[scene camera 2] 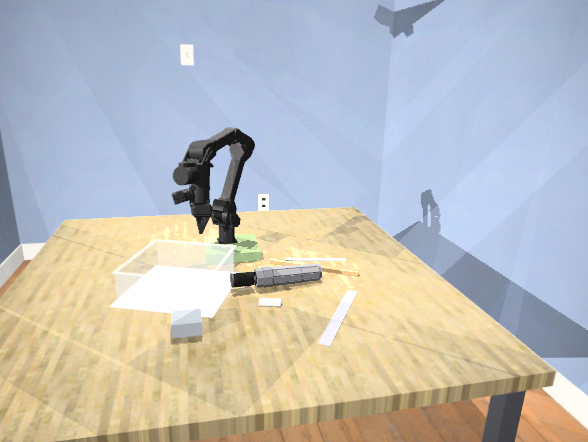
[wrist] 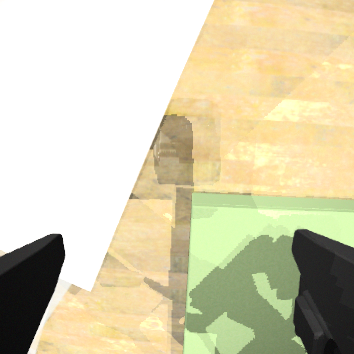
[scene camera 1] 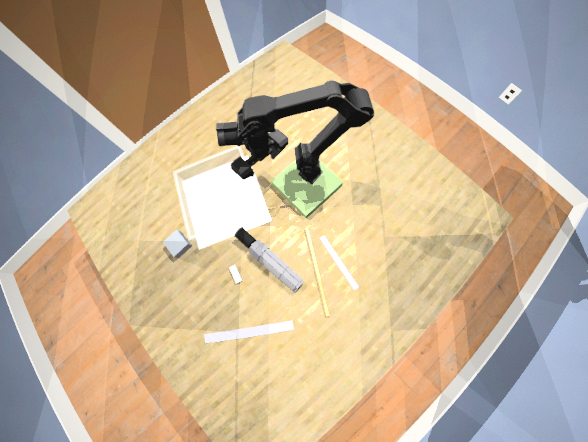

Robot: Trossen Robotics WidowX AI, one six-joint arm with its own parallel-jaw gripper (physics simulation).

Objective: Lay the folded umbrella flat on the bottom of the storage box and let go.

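Pixels of known places: gripper, fingertip midpoint: (scene camera 2: pixel 199 230) (wrist: pixel 179 243) (scene camera 1: pixel 262 167); arm's base, link origin: (scene camera 2: pixel 226 240) (scene camera 1: pixel 310 173).
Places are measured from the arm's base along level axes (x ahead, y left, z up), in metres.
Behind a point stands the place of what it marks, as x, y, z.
Note:
The folded umbrella (scene camera 1: pixel 275 264) {0.325, 0.121, 0.020} (scene camera 2: pixel 289 276) {0.353, 0.116, 0.001}, grey with a black end, lies on the table outside the box. Its black end is close beside the box's near right side. The storage box (scene camera 1: pixel 220 210) {0.310, -0.173, -0.029} (scene camera 2: pixel 170 292) {0.393, -0.230, 0.019} (wrist: pixel 75 100) {0.198, -0.174, -0.029} has a white bottom and clear, low walls; no object shows inside it. My gripper (scene camera 1: pixel 260 157) {0.116, -0.109, 0.088} (scene camera 2: pixel 201 231) {0.116, -0.109, 0.088} (wrist: pixel 179 243) {0.116, -0.109, 0.088} is open and empty, pointing down. It hangs above the table around the box's back right edge, beside the green base plate, apart from the umbrella. The umbrella does not show in the wrist view.
The green base plate (scene camera 1: pixel 306 207) {0.111, 0.071, 0.000} (scene camera 2: pixel 245 256) {0.128, 0.037, -0.015} (wrist: pixel 225 217) {0.089, -0.082, 0.000} is under the arm. A blue-grey block (scene camera 1: pixel 176 244) {0.503, -0.195, 0.003} (scene camera 2: pixel 186 325) {0.536, -0.207, -0.002} stands by the box. A small white block (scene camera 1: pixel 235 274) {0.439, 0.032, -0.021} (scene camera 2: pixel 270 302) {0.448, 0.029, -0.023}, thin wooden stick (scene camera 1: pixel 317 272) {0.256, 0.238, -0.021} and two pale strips (scene camera 1: pixel 339 262) {0.183, 0.273, -0.031} (scene camera 1: pixel 249 332) {0.549, 0.193, -0.031} lie around the umbrella.

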